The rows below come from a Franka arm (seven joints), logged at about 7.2 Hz.
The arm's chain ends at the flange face. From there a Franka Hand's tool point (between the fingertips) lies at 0.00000 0.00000 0.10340 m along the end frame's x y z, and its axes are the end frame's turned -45 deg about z.
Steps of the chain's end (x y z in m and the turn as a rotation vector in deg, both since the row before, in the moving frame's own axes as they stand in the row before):
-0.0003, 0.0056, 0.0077, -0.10, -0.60, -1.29
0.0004, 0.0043, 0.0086, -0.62, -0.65, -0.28
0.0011, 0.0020, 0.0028, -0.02, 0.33, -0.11
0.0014, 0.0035, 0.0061, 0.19, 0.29, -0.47
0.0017, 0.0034, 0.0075, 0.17, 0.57, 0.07
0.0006, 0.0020, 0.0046, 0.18, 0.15, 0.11
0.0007, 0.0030, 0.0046, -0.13, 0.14, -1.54
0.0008, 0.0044, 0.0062, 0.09, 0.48, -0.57
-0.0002, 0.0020, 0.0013, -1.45, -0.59, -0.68
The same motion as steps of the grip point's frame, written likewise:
-0.0051, 0.0031, 0.0077, 0.35, -0.49, -1.29
-0.0044, 0.0033, 0.0086, 0.02, -0.90, -0.28
-0.0002, 0.0026, 0.0028, -0.25, 0.22, -0.11
-0.0009, 0.0036, 0.0061, -0.07, 0.34, -0.47
-0.0003, 0.0041, 0.0075, -0.28, 0.52, 0.07
-0.0006, 0.0018, 0.0046, 0.02, 0.23, 0.11
-0.0016, 0.0030, 0.0046, -0.19, 0.01, -1.54
-0.0018, 0.0042, 0.0062, -0.28, 0.40, -0.57
-0.0042, 0.0024, 0.0013, -0.61, -1.44, -0.68

